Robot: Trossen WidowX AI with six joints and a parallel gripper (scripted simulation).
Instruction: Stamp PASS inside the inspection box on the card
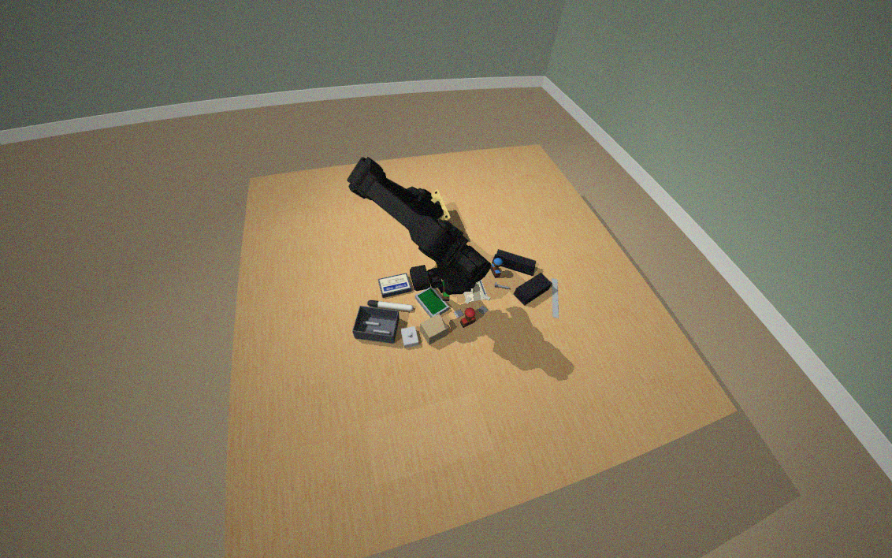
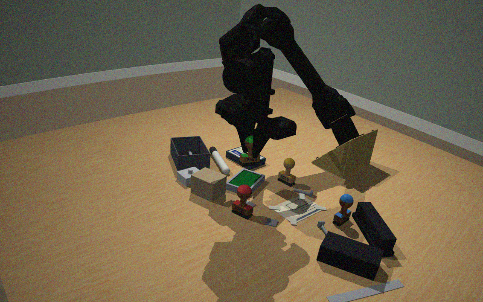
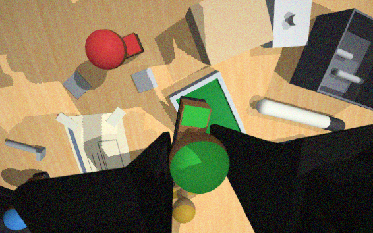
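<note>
The green ink pad is 30 mm behind my gripper tip, 30 mm to the right of it and 90 mm below it. Round my gripper tip: red-knob stamp 60 mm ahead, 50 mm to the left, 80 mm below; then tan block 70 mm ahead, 50 mm to the right, 80 mm below; then yellow-knob stamp 120 mm behind, 20 mm to the left, 80 mm below.
</note>
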